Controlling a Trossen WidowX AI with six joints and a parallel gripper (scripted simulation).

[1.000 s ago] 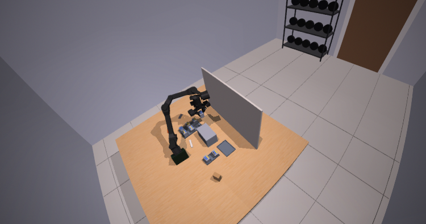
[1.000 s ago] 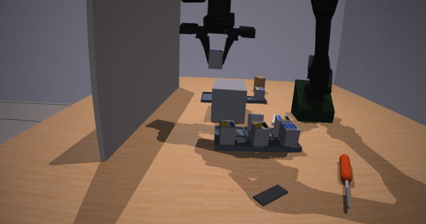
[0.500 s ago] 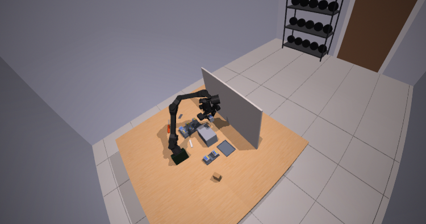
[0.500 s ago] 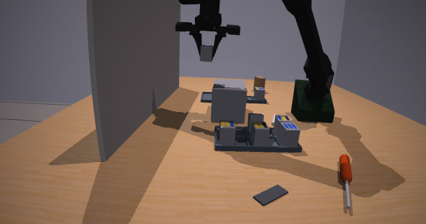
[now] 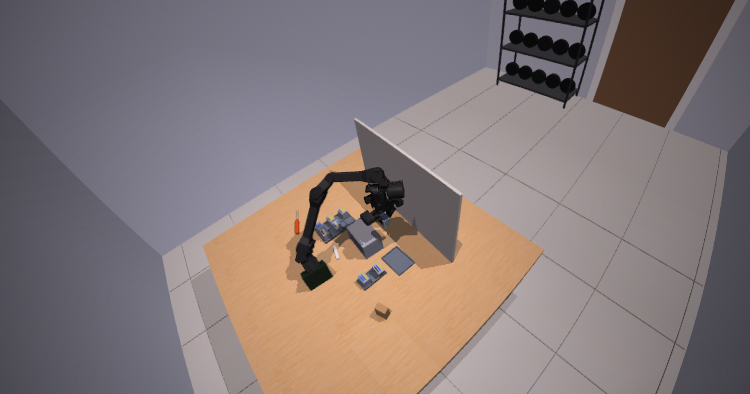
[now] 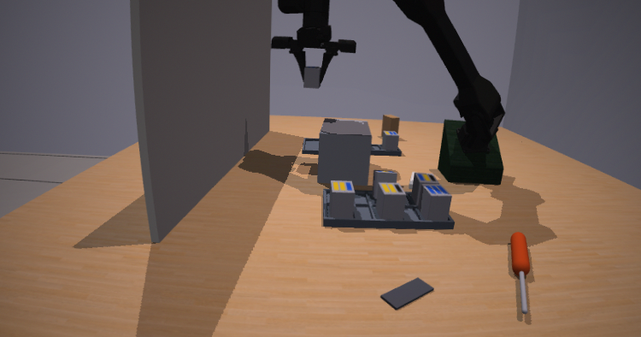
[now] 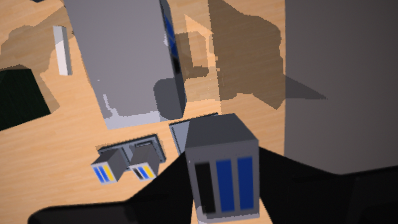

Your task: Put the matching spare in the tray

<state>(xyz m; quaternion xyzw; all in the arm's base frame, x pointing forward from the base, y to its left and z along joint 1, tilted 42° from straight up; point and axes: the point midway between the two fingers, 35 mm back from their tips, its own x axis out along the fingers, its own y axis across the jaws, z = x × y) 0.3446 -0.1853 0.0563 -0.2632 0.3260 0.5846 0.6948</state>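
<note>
The dark tray is 3 cm behind my gripper tip, 10 cm to the right of it and 18 cm below it. Also, from my gripper tip: grey wall panel: 17 cm ahead, 6 cm to the left, 4 cm above; then brown block: 25 cm behind, 24 cm to the right, 15 cm below; then grey spare: 2 cm above.
</note>
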